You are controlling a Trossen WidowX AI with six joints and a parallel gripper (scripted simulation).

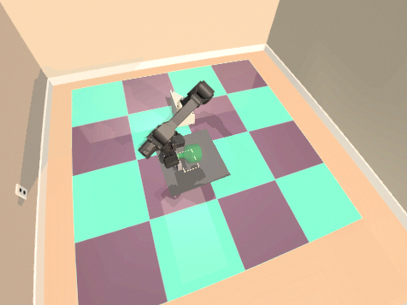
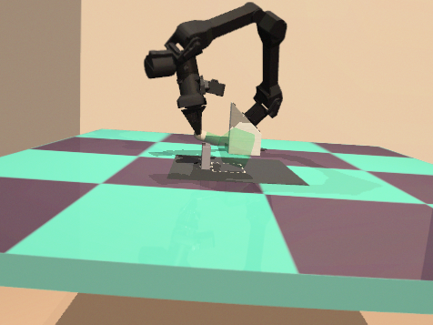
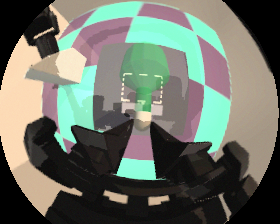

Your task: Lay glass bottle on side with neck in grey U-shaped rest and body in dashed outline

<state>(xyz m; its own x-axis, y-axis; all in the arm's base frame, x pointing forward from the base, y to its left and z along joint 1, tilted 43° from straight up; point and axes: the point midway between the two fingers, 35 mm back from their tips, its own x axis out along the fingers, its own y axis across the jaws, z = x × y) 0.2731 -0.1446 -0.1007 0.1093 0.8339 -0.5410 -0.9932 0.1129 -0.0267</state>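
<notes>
Now: gripper tip 5 cm to the right of the green glass bottle and 1 cm above it. The rest, counted from my gripper tip: dark grey mat 9 cm to the left, 8 cm below.
</notes>
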